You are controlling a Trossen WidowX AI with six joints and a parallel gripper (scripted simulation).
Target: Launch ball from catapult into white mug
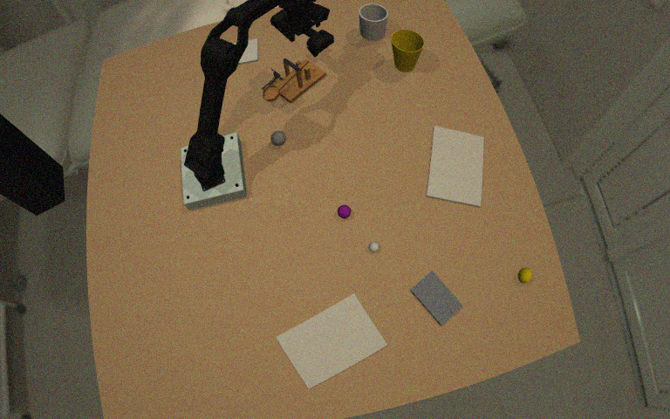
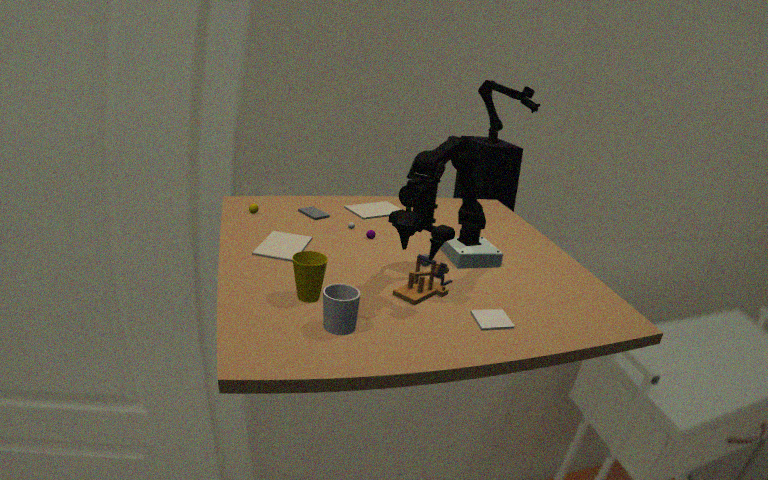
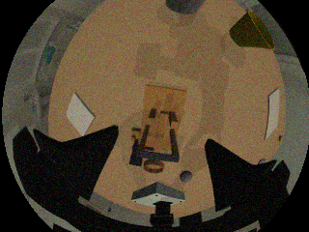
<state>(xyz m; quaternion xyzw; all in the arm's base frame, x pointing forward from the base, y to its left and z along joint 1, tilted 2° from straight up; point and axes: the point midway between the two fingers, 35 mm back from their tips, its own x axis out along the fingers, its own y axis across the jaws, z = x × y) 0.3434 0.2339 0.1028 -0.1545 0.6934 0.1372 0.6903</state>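
The purple ball is 440 mm to the right of my gripper tip, 120 mm below it and 70 mm behind it. Also, from my gripper tip: grey ball: 180 mm to the right, 150 mm behind, 110 mm below; small white tile: 190 mm to the left, 160 mm behind, 130 mm below; wooden catapult: 80 mm below, 70 mm behind, 20 mm to the right.
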